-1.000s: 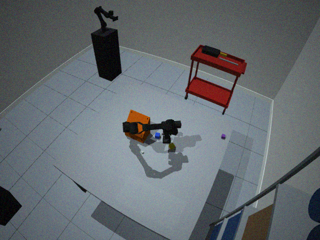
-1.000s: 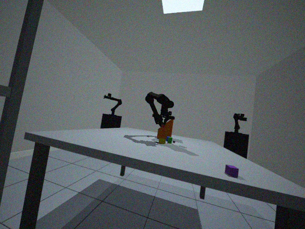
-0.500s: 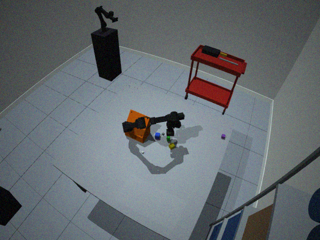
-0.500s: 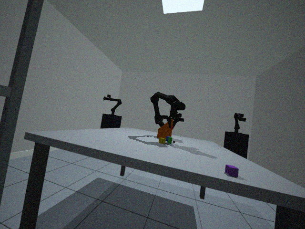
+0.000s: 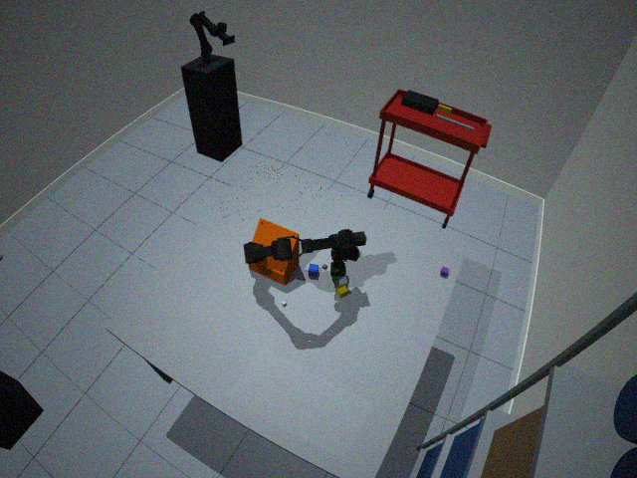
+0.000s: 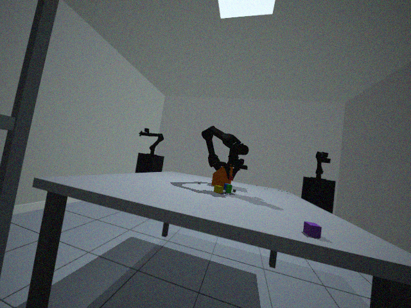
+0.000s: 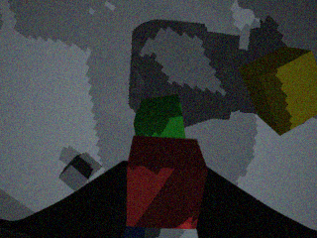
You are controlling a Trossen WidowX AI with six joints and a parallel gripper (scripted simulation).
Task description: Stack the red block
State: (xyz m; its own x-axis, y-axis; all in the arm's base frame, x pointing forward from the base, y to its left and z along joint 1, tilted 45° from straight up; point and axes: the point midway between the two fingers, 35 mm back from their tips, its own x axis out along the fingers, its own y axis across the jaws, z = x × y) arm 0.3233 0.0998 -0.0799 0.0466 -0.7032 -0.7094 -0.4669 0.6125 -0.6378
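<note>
Now: the yellow block 60 mm ahead of my gripper tip, 60 mm to the right of it and 60 mm below it. From my gripper tip the other things lie so: blue block 100 mm behind, 20 mm to the right, 60 mm below; then small dark block 70 mm behind, 30 mm to the left, 80 mm below; then red block 10 mm above.
</note>
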